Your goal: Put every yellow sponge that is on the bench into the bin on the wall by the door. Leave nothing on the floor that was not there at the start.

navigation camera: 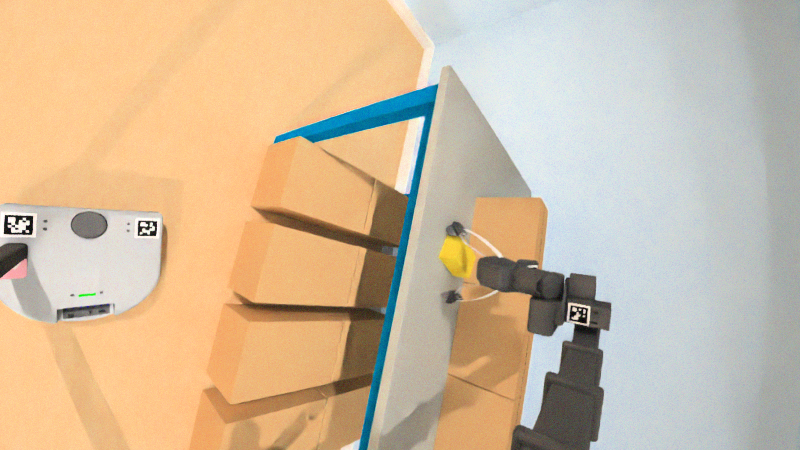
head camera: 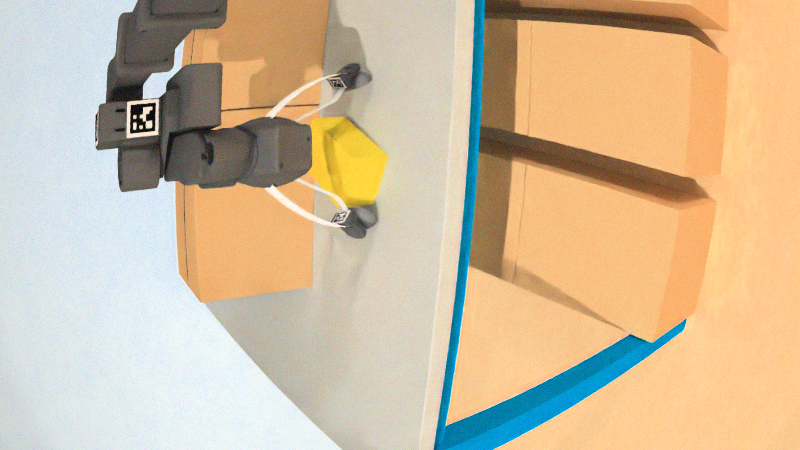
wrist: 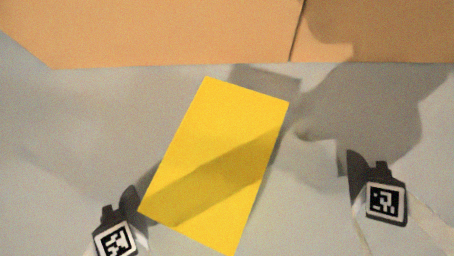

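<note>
A yellow sponge lies on the grey bench top. My gripper is open, with its fingers on either side of the sponge. In the wrist view the sponge lies slanted, its lower left corner close to the left fingertip, with a wide gap to the right fingertip. In the head camera view the gripper body hides part of the sponge. The bin and the door do not show in these views.
Cardboard boxes stand in a row along the back of the bench, against the wall. More boxes stand under the bench, inside its blue frame. My base stands on the floor before the bench.
</note>
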